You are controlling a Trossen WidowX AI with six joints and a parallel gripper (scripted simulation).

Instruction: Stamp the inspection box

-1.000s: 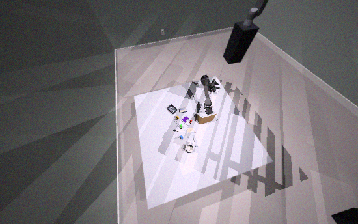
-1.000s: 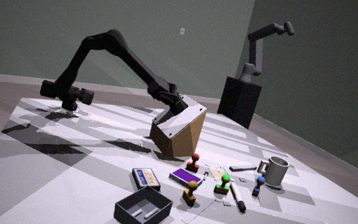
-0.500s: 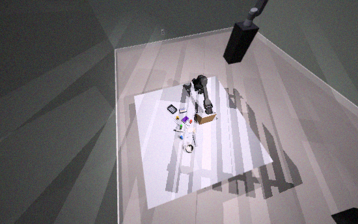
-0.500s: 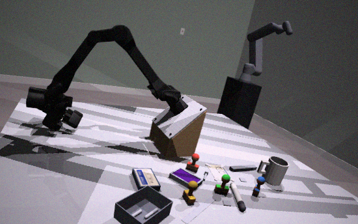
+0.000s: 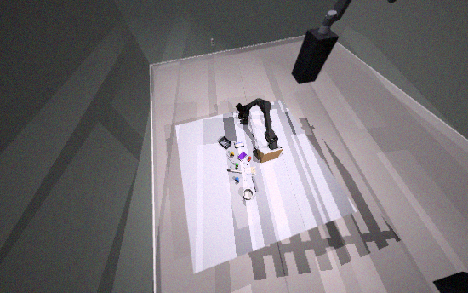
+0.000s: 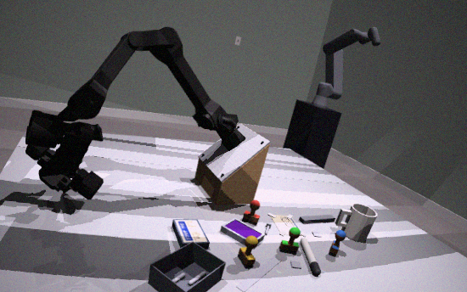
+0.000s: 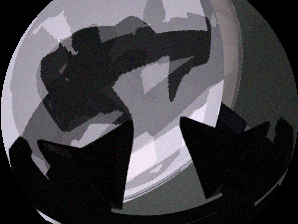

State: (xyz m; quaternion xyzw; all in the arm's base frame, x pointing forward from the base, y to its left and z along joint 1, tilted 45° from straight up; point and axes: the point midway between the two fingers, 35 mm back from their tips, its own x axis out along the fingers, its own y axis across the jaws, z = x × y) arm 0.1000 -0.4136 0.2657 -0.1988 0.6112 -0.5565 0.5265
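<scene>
The grey tray lies 32 cm ahead of my gripper tip and 26 cm to the left of it. Round my gripper tip: yellow-knobbed stamp (40 cm to the left, 28 cm ahead, 1 cm above); purple ink pad (43 cm to the left, 19 cm ahead, 1 cm below); blue-labelled box (30 cm to the left, 18 cm ahead).
</scene>
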